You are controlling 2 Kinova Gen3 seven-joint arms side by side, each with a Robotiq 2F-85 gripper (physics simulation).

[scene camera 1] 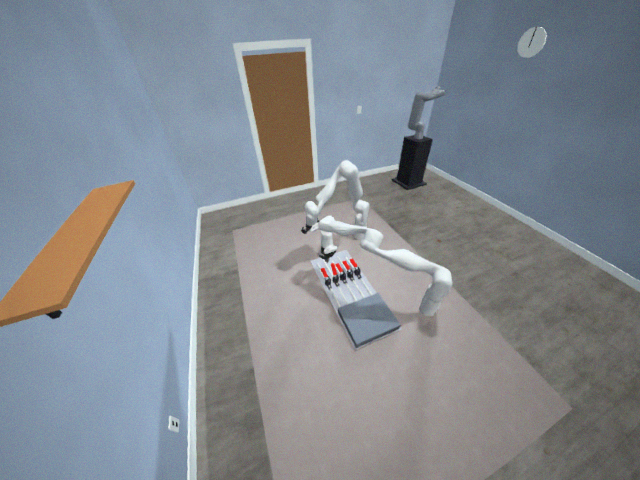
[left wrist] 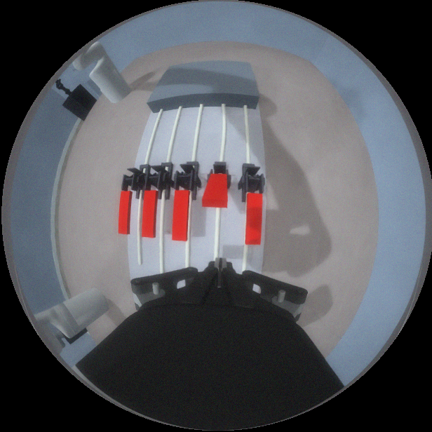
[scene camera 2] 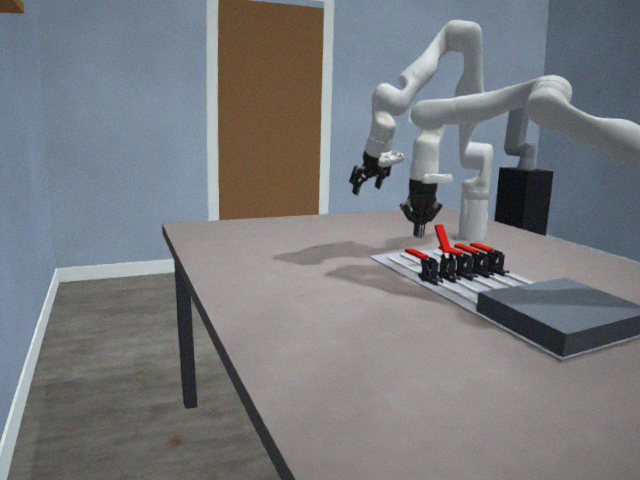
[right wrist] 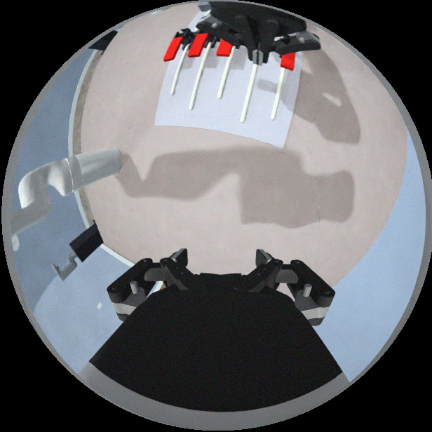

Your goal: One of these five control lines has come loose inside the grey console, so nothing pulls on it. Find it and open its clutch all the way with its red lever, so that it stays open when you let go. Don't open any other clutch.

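Places are measured from the left arm's base along level axes (x back, y right, z up), in centimetres.
Pixels of known places: left gripper, fingertip midpoint: [scene camera 1: 327, 261] [scene camera 2: 418, 237]; right gripper, fingertip midpoint: [scene camera 2: 366, 191]; left arm's base, origin of the base link: [scene camera 1: 426, 309]; right arm's base, origin of the base link: [scene camera 1: 359, 236] [scene camera 2: 471, 237].
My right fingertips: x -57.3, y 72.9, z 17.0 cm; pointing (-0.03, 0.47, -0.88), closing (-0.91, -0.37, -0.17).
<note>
For each thing: its top centre in the pictures, then the offset to it from my right fingertips. "spot": a spot on its surface instead. Level surfaces: height alone.
- grey console, middle of its top: [scene camera 2: 566, 301] [scene camera 1: 368, 316] dy -70.9, dx +20.2, dz -12.3 cm
- red lever, surface spot: [scene camera 2: 442, 237] spot: dy -36.2, dx +8.6, dz -6.7 cm
- thin pale board, surface spot: [scene camera 2: 385, 256] spot: dy -17.0, dx +0.9, dz -16.8 cm
- table, its level: dz -17.0 cm
The grey console [scene camera 1: 368, 317] [scene camera 2: 560, 304] [left wrist: 207, 82] has five pale control lines running out through black clutches with red levers. One red lever [scene camera 2: 442, 237] [left wrist: 216, 191], second from the right in the left wrist view, stands tilted up. The other four levers lie low, including the far-right one [left wrist: 254, 219] and the middle one [left wrist: 180, 215] in that view. My left gripper [scene camera 2: 419, 233] [left wrist: 220, 264] [right wrist: 258, 60] is shut and empty, above the lines' free ends, near the raised lever's line [left wrist: 217, 232]. My right gripper [scene camera 2: 368, 187] [right wrist: 221, 256] is open and empty, high above the table.
The console and clutches sit on a thin pale board [scene camera 2: 385, 256] [right wrist: 172, 116] on the table [scene camera 1: 320, 403] [scene camera 2: 330, 382]. My right gripper hangs off the board's free end. A black pedestal [scene camera 1: 413, 160] with another arm stands on the floor beyond the table.
</note>
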